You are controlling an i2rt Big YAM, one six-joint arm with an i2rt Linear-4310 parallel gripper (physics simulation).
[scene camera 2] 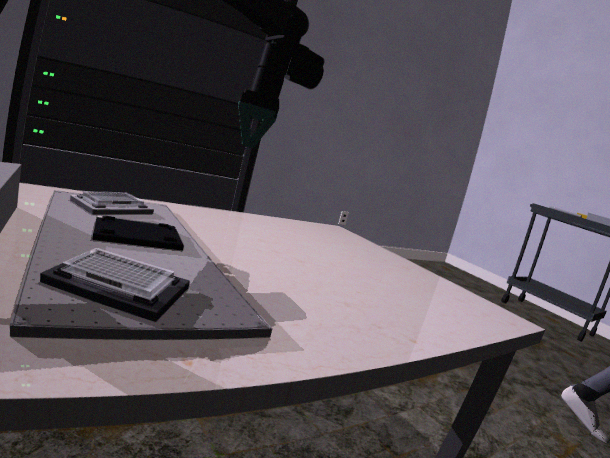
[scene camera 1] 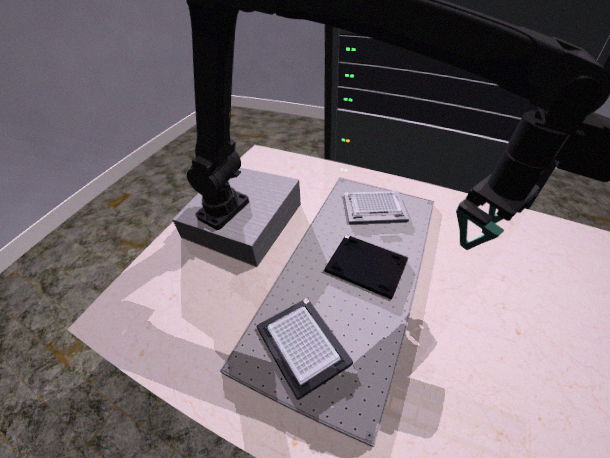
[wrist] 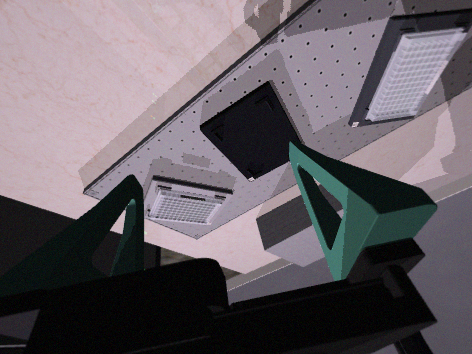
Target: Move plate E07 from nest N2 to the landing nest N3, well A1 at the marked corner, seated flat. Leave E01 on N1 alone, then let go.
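A clear 96-well plate (scene camera 1: 304, 345) (scene camera 2: 117, 272) (wrist: 415, 75) sits on the near dark nest (scene camera 1: 320, 378) (scene camera 2: 100, 295) (wrist: 386, 55). A second clear plate (scene camera 1: 376, 203) (scene camera 2: 112, 197) (wrist: 186, 206) sits on the far light-topped nest (scene camera 1: 375, 219). The middle black nest (scene camera 1: 367, 266) (scene camera 2: 137, 233) (wrist: 255, 130) is empty, with a white marker (scene camera 1: 347, 237) (wrist: 251, 179) at one corner. Plate and nest names are not readable, so I cannot tell which is E07. My gripper (scene camera 1: 481, 237) (wrist: 213, 164) is open and empty, high above the table, right of the nests in scene camera 1.
The nests stand on a grey perforated board (scene camera 1: 385, 370) (scene camera 2: 230, 310) (wrist: 320, 60). The arm's base stands on a grey block (scene camera 1: 270, 210) left of the board in scene camera 1. A dark equipment rack (scene camera 1: 329, 100) stands behind the table (scene camera 1: 510, 340) (scene camera 2: 350, 300).
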